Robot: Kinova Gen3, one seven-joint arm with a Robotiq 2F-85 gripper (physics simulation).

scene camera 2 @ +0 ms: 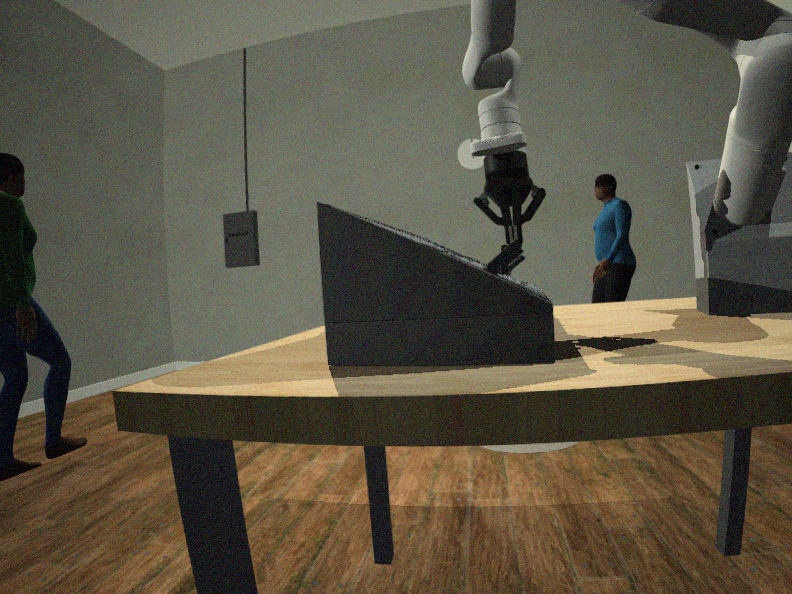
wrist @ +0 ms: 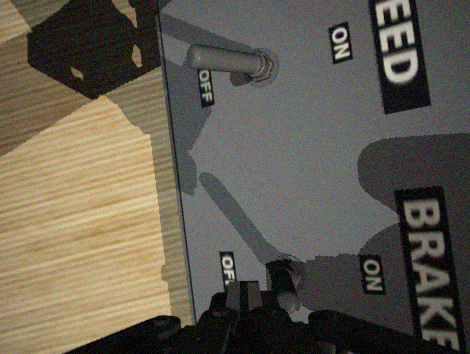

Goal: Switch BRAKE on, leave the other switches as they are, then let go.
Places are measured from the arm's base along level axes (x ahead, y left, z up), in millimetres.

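Pixels of known places: gripper, fingertip midpoint: (wrist: 244, 302); arm's base at its link origin: (scene camera 2: 739, 205).
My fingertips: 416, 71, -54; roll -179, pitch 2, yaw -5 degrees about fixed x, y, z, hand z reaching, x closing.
For each thing: its top centre in the pictures, then the offset to it from my fingertips, as dx, dy, dz. "spot": a spot on its surface instead. Level surfaces: height alone.
- BRAKE label at its top centre: (wrist: 436, 278) +88, -1, -3
- BRAKE lever at its top centre: (wrist: 287, 303) +19, +0, +7
- neighbouring lever at its top centre: (wrist: 225, 47) (scene camera 2: 508, 246) +7, +120, -5
- EED at a spot on its surface: (wrist: 400, 50) spot: +89, +107, -8
- wooden table at its surface level: dz -136
The sloped switch panel (scene camera 2: 409, 287) (wrist: 310, 150) stands on the table. In the wrist view, the BRAKE label (wrist: 427, 265) is at the lower right. The BRAKE lever (wrist: 289, 301) is dark and partly hidden by the fingers; it shows between its OFF label (wrist: 227, 268) and ON label (wrist: 372, 274), and its exact tilt is hard to tell. My gripper (scene camera 2: 510, 248) (wrist: 244, 302) is shut and empty, low over the panel on the OFF side of that lever; contact is unclear. The neighbouring lever (wrist: 227, 58), by a label ending in EED (wrist: 400, 50), tilts to OFF.
The wooden table (scene camera 2: 268, 370) (wrist: 90, 210) extends past the panel's low edge. A grey-white stand (scene camera 2: 702, 255) is at the right, beside part of the arm. A person in blue (scene camera 2: 614, 230) is behind the table, and one in green (scene camera 2: 14, 255) is at the left.
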